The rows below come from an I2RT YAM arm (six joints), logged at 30 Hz.
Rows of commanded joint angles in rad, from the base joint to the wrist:
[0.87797, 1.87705, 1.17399, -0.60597, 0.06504, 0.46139]
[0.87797, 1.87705, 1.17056, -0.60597, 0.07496, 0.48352]
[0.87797, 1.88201, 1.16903, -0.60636, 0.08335, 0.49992]
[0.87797, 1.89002, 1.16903, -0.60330, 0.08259, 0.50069]
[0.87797, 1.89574, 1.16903, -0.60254, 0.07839, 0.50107]
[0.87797, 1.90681, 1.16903, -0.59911, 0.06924, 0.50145]
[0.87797, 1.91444, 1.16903, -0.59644, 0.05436, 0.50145]
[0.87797, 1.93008, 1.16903, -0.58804, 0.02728, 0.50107]
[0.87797, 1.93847, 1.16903, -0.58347, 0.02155, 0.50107]
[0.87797, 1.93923, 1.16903, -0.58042, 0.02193, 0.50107]
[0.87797, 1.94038, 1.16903, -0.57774, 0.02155, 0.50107]
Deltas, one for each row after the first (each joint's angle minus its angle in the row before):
[0.00000, 0.00000, -0.00343, 0.00000, 0.00992, 0.02213]
[0.00000, 0.00496, -0.00153, -0.00039, 0.00839, 0.01640]
[0.00000, 0.00801, 0.00000, 0.00306, -0.00076, 0.00077]
[0.00000, 0.00572, 0.00000, 0.00076, -0.00420, 0.00038]
[0.00000, 0.01107, 0.00000, 0.00343, -0.00915, 0.00038]
[0.00000, 0.00763, 0.00000, 0.00267, -0.01488, 0.00000]
[0.00000, 0.01564, 0.00000, 0.00840, -0.02708, -0.00038]
[0.00000, 0.00839, 0.00000, 0.00457, -0.00573, 0.00000]
[0.00000, 0.00076, 0.00000, 0.00305, 0.00038, 0.00000]
[0.00000, 0.00115, 0.00000, 0.00268, -0.00038, 0.00000]

